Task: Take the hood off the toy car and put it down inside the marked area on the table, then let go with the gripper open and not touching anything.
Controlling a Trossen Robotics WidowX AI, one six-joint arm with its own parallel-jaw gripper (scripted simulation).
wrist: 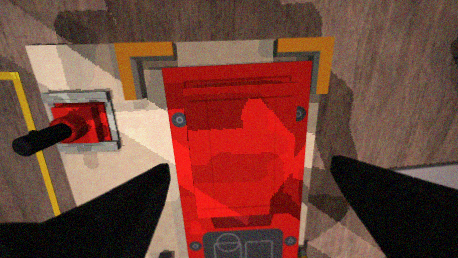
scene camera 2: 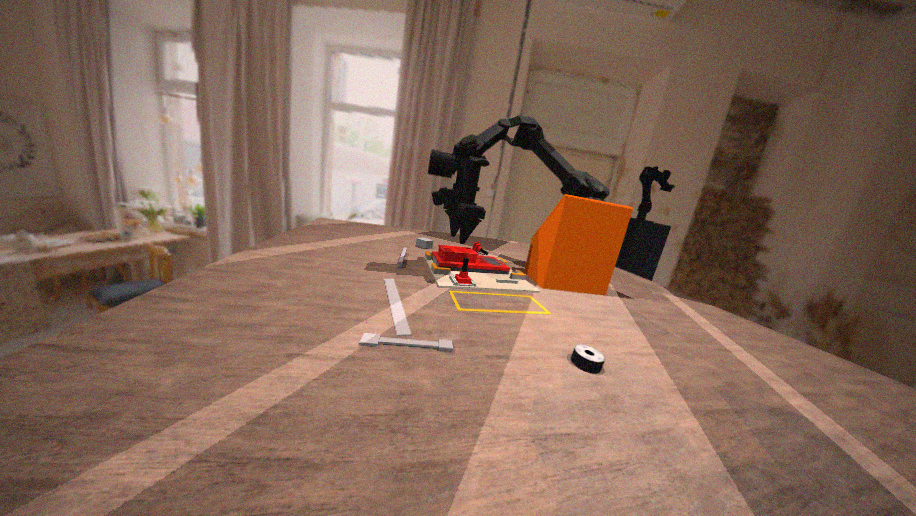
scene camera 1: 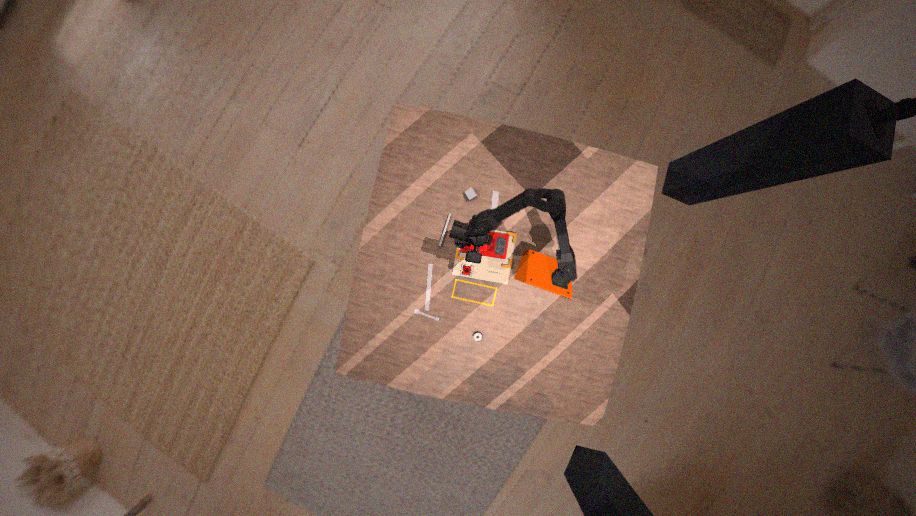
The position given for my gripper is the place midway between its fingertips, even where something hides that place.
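Observation:
Scene camera 2: my gripper [scene camera 2: 457,240], open, holding nothing; toy car [scene camera 2: 484,264]; grey bar [scene camera 2: 368,339]; beige fixture board [scene camera 2: 445,278]. Wrist view: red hood [wrist: 241,135], toy car [wrist: 267,228], my gripper [wrist: 250,167], beige fixture board [wrist: 127,77]. Grey bar out of frame in the wrist view. Scene camera 1: beige fixture board [scene camera 1: 492,269].

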